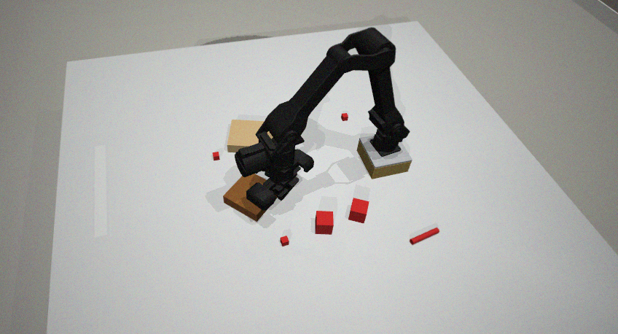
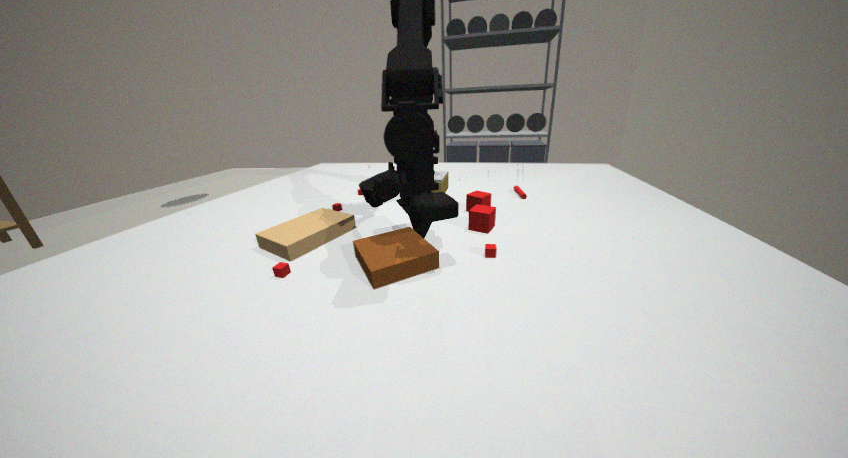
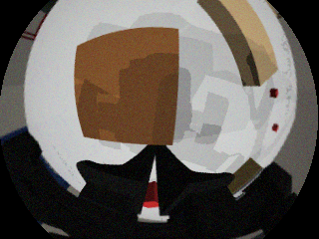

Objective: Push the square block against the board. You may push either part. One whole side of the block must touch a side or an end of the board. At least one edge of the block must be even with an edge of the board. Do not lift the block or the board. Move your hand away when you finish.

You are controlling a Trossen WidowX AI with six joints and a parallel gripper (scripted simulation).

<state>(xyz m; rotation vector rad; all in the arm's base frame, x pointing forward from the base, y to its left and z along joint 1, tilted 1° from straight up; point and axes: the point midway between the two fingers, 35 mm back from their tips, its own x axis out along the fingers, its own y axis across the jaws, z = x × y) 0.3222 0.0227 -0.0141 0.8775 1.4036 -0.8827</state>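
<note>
Now: the tan board 20 mm behind my gripper tip, 220 mm to the right of it and 10 mm above it. The rest, counted from my gripper tip: red stick: 280 mm behind, 240 mm to the left; square brown block: 60 mm ahead, 30 mm to the right, 10 mm above.
</note>
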